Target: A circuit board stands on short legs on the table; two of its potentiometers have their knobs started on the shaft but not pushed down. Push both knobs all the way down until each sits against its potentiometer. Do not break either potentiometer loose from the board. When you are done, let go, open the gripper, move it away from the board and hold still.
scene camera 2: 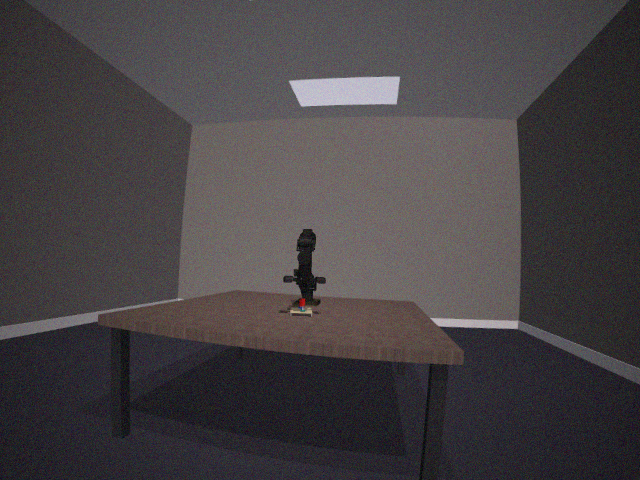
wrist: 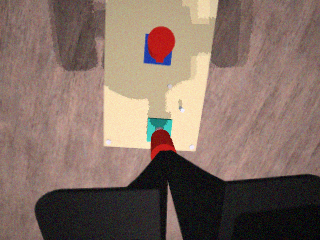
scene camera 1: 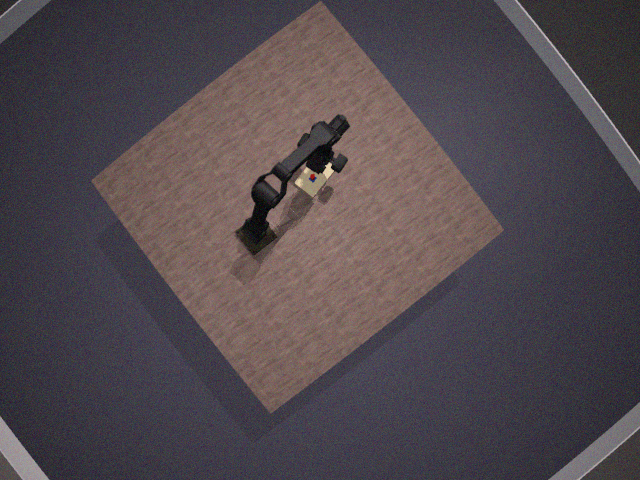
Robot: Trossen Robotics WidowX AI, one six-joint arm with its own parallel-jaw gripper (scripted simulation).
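Red knob (wrist: 161,40) visible. My gripper (wrist: 165,156) visible too.
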